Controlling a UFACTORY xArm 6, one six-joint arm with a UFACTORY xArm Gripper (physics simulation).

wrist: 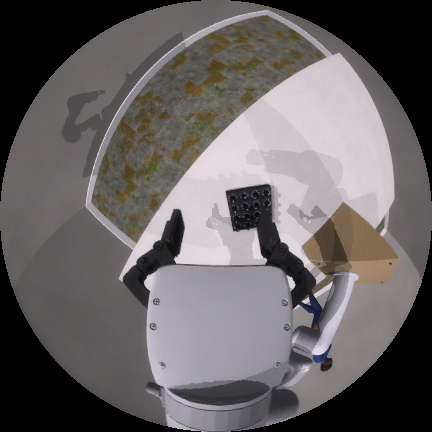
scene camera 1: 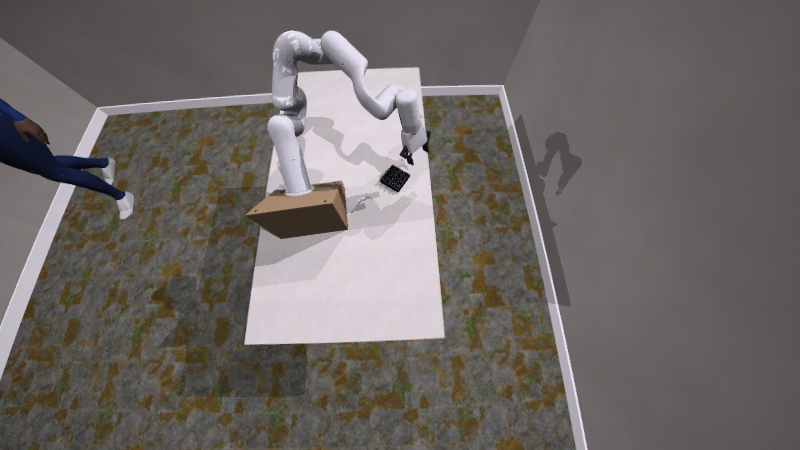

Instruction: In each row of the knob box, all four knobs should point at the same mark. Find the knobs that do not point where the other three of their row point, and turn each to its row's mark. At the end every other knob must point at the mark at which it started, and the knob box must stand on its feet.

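Where they show: gripper, fingertip midpoint: (wrist: 220, 218) (scene camera 1: 418, 157); arm's base, link origin: (wrist: 344, 274) (scene camera 1: 300, 191).
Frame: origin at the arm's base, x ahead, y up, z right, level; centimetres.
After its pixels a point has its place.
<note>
The knob box (scene camera 1: 394, 178) @[x 41.8, y -12.1, z -8.6 cm] (wrist: 250, 206) @[x 42.9, y -12.1, z -8.7 cm] is a small, square black box with rows of black knobs on top. It stands on the white table and looks level; its feet are hidden. The knobs and marks are too small and dark to tell where each knob points. My gripper (scene camera 1: 419, 156) @[x 52.5, y 5.0, z -7.7 cm] (wrist: 220, 218) @[x 52.5, y 5.0, z -7.7 cm] is open, with nothing between its fingers. It hangs above the table, on the side of the box nearer the table's long edge. In the wrist view its right finger covers the box's lower right corner and perhaps part of some knobs.
The white table (scene camera 1: 358, 291) @[x 20.4, y -14.4, z 43.2 cm] (wrist: 320, 110) @[x 45.2, y -14.4, z 25.3 cm] has a long edge close past the gripper. A brown wooden block (scene camera 1: 304, 221) @[x 2.8, y 2.1, z 14.9 cm] (wrist: 350, 240) @[x 17.2, y -1.6, z 6.5 cm] carries the arm's base. A person (scene camera 1: 61, 167) (wrist: 313, 305) in blue is on the far side of the base. The arm casts shadows around the box.
</note>
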